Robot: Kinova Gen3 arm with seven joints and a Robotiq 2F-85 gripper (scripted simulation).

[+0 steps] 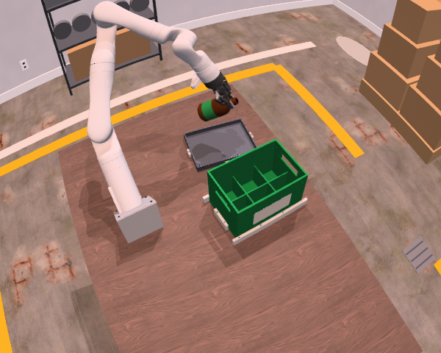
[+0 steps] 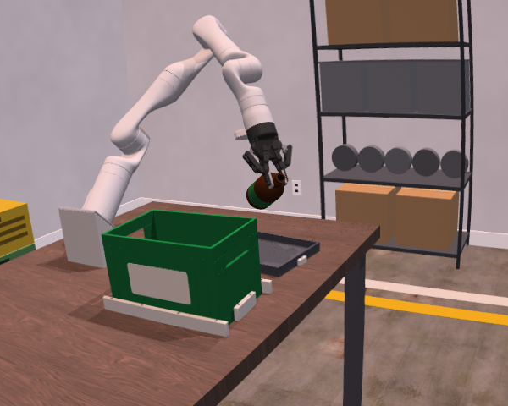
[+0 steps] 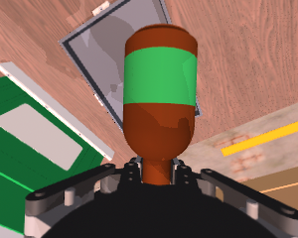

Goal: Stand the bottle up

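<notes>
Now: hand 4 cm past the bottle, 3 cm above it and 2 cm to the right of it. The rest, counted from my hand: green crate (32 cm to the right, 12 cm below, 5 cm behind); then dark grey tray (19 cm below, 5 cm behind, 2 cm to the right).
</notes>
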